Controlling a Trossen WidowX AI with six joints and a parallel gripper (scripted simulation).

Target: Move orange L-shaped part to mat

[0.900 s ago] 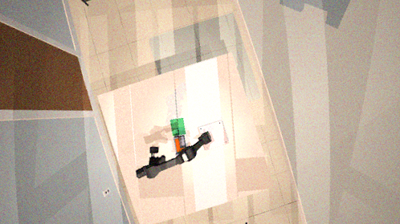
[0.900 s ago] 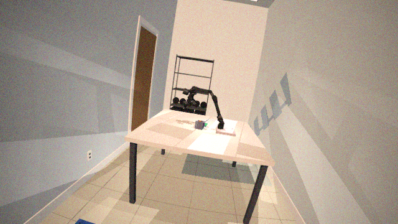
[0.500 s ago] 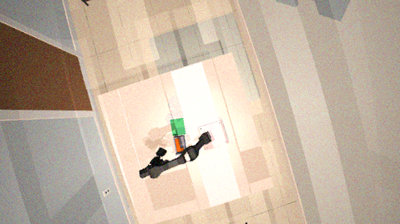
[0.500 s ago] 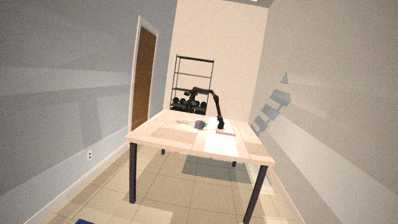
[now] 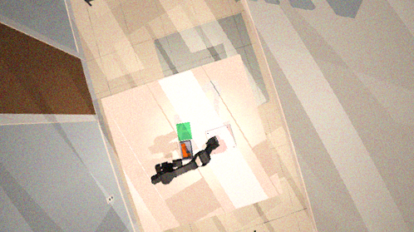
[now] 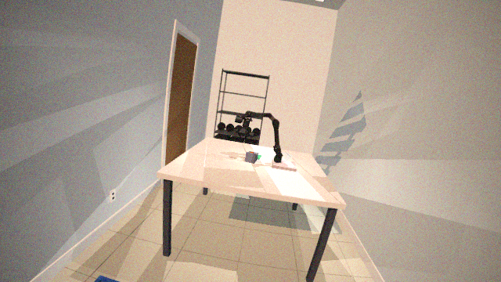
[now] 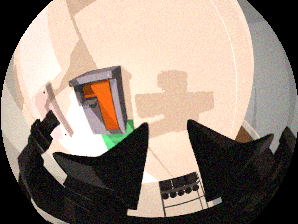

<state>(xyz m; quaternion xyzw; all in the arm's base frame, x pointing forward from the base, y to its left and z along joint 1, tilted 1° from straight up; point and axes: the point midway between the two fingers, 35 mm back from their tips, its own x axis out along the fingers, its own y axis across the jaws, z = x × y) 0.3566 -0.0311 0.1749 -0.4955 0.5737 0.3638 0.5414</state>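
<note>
Now: gripper tip 13 cm above the orange L-shaped part, 11 cm past it and 1 cm to the right of it. Also, from my gripper tip: green mat: 19 cm below, 16 cm behind, 15 cm to the right.
</note>
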